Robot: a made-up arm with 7 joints.
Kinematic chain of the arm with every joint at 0, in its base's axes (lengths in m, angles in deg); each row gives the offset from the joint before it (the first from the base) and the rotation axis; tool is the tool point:
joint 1: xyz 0 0.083 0 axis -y
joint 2: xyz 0 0.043 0 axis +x
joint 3: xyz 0 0 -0.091 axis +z
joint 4: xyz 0 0 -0.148 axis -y
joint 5: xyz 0 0 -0.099 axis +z
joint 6: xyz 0 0 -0.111 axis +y
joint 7: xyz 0 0 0 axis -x
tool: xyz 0 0 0
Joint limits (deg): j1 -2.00..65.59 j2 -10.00..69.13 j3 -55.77..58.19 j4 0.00..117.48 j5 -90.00..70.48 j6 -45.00..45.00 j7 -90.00..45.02
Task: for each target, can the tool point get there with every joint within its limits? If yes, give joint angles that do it. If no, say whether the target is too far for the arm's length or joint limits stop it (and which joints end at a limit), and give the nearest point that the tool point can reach.
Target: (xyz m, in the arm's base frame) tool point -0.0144 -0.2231 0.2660
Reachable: no: joint limits stop it (at a limit: joint 1, joint 2, joint 3, joint 4) | nearest point 0.1464 -0.0504 0.0487 | short by 0.321 m
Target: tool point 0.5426 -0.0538 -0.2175
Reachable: no: too far | nearest point 0.4004 0.0115 -0.1605 | short by 0.167 m
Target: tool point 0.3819 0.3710 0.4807
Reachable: no: too far | nearest point 0.2076 0.3445 0.1357 | short by 0.387 m
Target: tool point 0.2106 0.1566 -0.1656
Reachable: yes | joints 3.12 11.77 -1.73 106.50 -74.97 24.18 -26.24
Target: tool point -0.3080 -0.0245 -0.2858
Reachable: no: joint limits stop it (at a limit: joint 1, joint 2, joint 4) | nearest point -0.0154 0.0480 -0.4419 | short by 0.339 m
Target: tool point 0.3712 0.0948 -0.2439
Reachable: yes | joints 50.75 -0.47 -30.93 14.79 -66.51 35.96 -29.77
